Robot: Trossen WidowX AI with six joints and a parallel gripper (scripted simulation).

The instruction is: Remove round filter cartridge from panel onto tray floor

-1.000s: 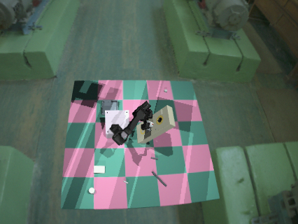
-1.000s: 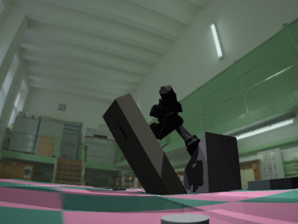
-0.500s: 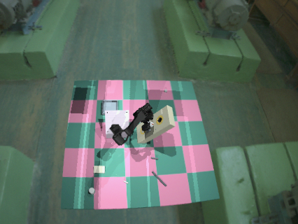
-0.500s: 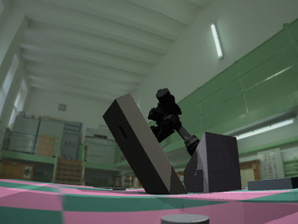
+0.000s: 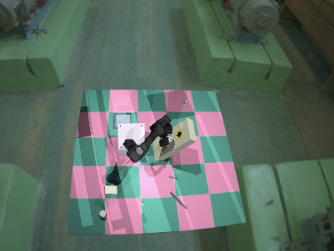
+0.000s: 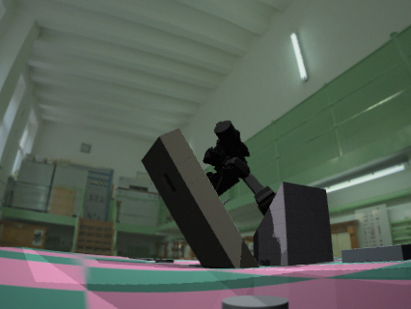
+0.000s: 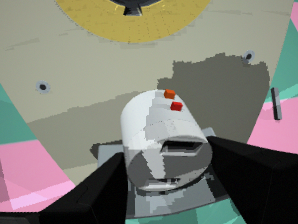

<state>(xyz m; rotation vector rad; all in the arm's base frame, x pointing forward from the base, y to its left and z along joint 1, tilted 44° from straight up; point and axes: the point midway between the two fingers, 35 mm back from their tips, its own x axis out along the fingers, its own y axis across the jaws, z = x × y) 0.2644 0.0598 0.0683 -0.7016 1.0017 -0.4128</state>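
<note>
My gripper tip is 5 cm short of the beige service panel and 3 cm above it. Also, from my gripper tip: round white cartridge (right at my gripper tip); then square tray (33 cm behind, 29 cm to the left, 17 cm below); then cream block (43 cm behind, 32 cm to the right, 17 cm below).
</note>
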